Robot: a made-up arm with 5 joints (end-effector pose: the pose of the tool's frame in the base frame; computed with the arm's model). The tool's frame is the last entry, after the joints. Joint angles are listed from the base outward.
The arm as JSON. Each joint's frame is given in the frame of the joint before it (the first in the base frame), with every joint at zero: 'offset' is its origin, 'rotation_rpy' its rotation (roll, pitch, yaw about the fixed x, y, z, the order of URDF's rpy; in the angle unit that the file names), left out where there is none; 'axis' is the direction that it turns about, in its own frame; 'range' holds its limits. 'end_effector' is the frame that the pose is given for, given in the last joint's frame.
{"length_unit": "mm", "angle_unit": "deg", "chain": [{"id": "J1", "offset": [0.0, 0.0, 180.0], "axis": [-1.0, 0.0, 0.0], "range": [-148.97, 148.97]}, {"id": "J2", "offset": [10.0, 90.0, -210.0], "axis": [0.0, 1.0, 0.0], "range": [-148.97, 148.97]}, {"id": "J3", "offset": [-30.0, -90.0, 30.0], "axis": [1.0, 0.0, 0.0], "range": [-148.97, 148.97]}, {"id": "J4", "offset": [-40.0, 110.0, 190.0], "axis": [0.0, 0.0, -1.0], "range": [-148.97, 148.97]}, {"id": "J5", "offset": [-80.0, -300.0, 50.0], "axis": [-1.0, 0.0, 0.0], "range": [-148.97, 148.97]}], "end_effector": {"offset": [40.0, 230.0, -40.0]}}
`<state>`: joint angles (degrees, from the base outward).
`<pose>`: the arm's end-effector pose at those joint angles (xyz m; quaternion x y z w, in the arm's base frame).
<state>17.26 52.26 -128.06 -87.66 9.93</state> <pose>-0.0810 -0.0047 -0.1236 0.4384 -0.7323 -0.5121 0.0963</pose>
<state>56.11 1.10 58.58 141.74 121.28</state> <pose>-0.3002 0.3433 0.1683 -0.2778 0.8363 -0.4452 0.1588</pose>
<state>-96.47 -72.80 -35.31 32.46 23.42</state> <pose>-0.1294 0.3210 0.3168 0.3470 0.0290 -0.7229 0.5968</pose>
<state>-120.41 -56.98 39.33 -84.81 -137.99</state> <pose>-0.1049 -0.1384 -0.1856 -0.4431 0.4215 -0.7499 0.2523</pose>
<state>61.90 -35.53 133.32 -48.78 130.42</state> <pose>0.3438 -0.1511 -0.0094 -0.3067 -0.6208 0.0744 0.7177</pose>
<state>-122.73 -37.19 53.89 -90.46 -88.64</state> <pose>-0.0631 0.0202 -0.2069 -0.4469 0.6886 -0.5227 0.2300</pose>
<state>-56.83 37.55 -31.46 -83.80 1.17</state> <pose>0.1068 0.1500 0.2675 0.3035 0.0251 0.7840 0.5409</pose>
